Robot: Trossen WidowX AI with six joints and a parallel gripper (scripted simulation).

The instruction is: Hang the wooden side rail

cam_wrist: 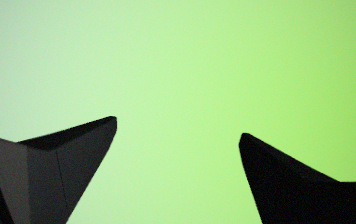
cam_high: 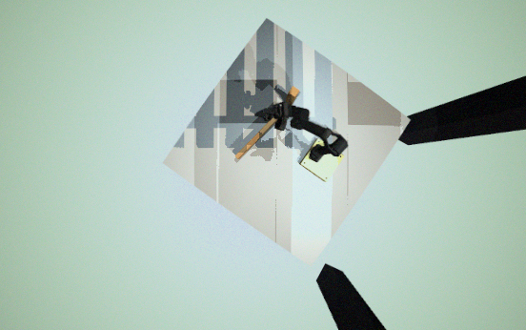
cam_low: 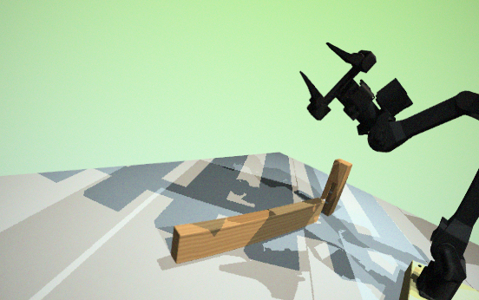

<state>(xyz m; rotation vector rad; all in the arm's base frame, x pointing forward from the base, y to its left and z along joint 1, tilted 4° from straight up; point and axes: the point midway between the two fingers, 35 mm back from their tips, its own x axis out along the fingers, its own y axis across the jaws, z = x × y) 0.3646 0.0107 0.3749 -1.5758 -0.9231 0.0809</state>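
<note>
Right now the wooden headboard post is 90 mm behind my gripper tip, 280 mm to the right of it and 330 mm below it.
</note>
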